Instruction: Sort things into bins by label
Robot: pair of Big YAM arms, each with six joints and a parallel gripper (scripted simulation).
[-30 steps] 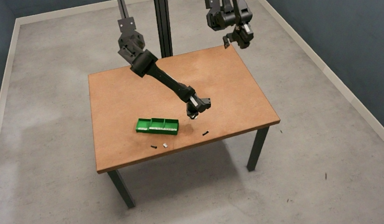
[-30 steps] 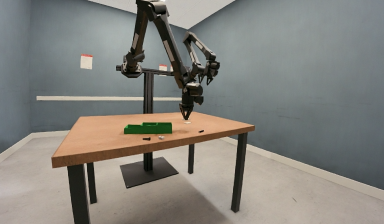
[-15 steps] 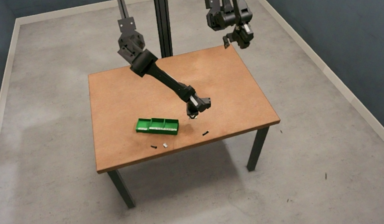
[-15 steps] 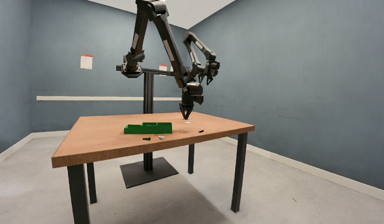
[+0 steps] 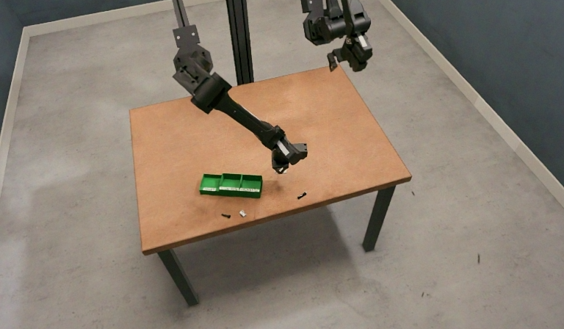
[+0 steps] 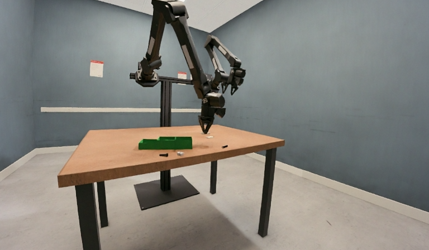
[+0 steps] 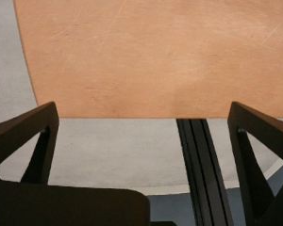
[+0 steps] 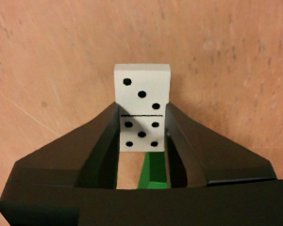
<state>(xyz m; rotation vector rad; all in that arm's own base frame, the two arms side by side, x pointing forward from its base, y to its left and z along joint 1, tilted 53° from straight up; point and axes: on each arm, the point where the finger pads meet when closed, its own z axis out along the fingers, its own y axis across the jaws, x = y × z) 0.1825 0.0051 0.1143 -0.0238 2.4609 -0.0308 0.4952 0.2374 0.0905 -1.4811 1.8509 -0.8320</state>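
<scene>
Right now my right hand is 50 mm past the green two-compartment bin, 200 mm to the left of it and 50 mm above it. From my right hand the other things lie so: black bolt 70 mm ahead, 270 mm to the right, 60 mm below.
</scene>
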